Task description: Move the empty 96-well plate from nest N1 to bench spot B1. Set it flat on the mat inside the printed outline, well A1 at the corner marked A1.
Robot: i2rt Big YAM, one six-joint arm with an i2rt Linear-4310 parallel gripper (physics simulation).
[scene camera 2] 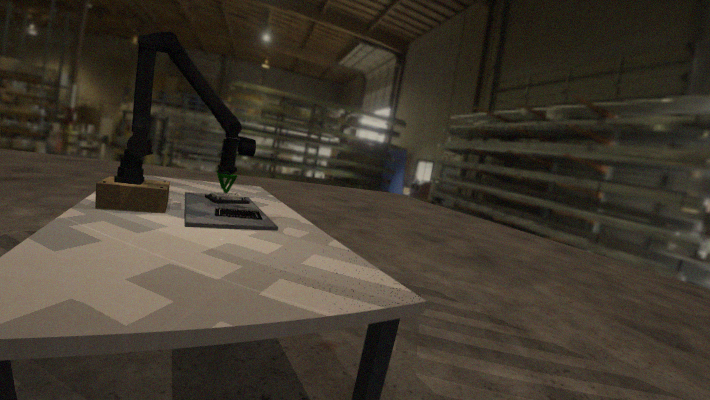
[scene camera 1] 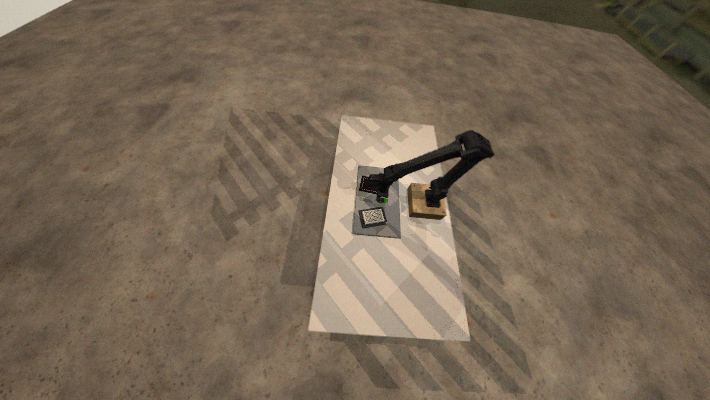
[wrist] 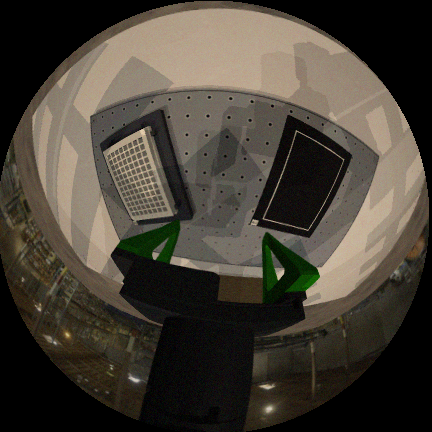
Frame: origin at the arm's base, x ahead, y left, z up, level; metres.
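Seen in the pictures: gripper, fingertip midpoint: [scene camera 2: 224, 190] [scene camera 1: 380, 196] [wrist: 221, 230]; arm's base, origin of the base link: [scene camera 2: 129, 181] [scene camera 1: 432, 198].
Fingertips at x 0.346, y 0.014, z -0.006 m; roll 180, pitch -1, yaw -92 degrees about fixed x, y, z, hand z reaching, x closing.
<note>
Offsets run from my fingertips to a thing's middle. "*": to the spot under its first point. Level surfaces: height alone.
The white 96-well plate @[0.035 m ahead, 0.125 m left, 0.044 m down] [scene camera 1: 373, 217] [scene camera 2: 230, 199] [wrist: 140, 175] sits in the dark nest @[0.035 m ahead, 0.125 m left, 0.052 m down] [wrist: 175, 175], at the left in the wrist view. Its well A1 cannot be made out. The black mat @[0.061 m down] [scene camera 1: 369, 185] [scene camera 2: 238, 214] [wrist: 306, 180] lies at the right in the wrist view, with a thin white printed outline @[* 0.019 m back, 0.064 m right, 0.061 m down] [wrist: 263, 218]. A small A1 label @[* 0.029 m back, 0.051 m right, 0.061 m down] [wrist: 254, 222] is at the mat's lower left corner there. My gripper [scene camera 1: 382, 200] [scene camera 2: 226, 191] [wrist: 221, 230] is open and empty, with green fingers pointing down. It is above the board, between plate and mat, towards the arm's base.
Nest and mat are on a grey perforated board @[0.004 m ahead, 0.019 m right, 0.069 m down] [scene camera 1: 391, 227] [scene camera 2: 200, 220] [wrist: 217, 167] on the pale table @[0.075 m down] [scene camera 1: 395, 315] [scene camera 2: 200, 310]. The arm's wooden base block [scene camera 1: 417, 207] [scene camera 2: 131, 197] stands beside the board. The forearm passes over the board's edge in scene camera 1.
</note>
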